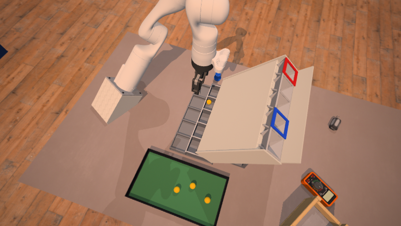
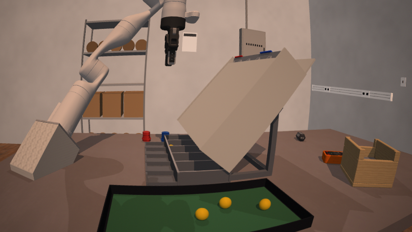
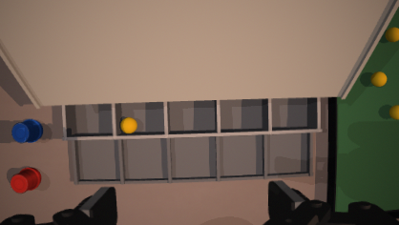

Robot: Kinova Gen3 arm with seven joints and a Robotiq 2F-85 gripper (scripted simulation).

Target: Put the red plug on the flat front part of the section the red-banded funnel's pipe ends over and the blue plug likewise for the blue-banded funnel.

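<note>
Right now the green marble tray is 32 cm to the right of my hand, 29 cm below it and 10 cm ahead of it. Round my hand: wooden box 60 cm ahead, 25 cm below, 17 cm to the right; beige cover 15 cm ahead, 9 cm below, 3 cm to the left; orange multimeter 60 cm ahead, 28 cm below, 1 cm to the right.
</note>
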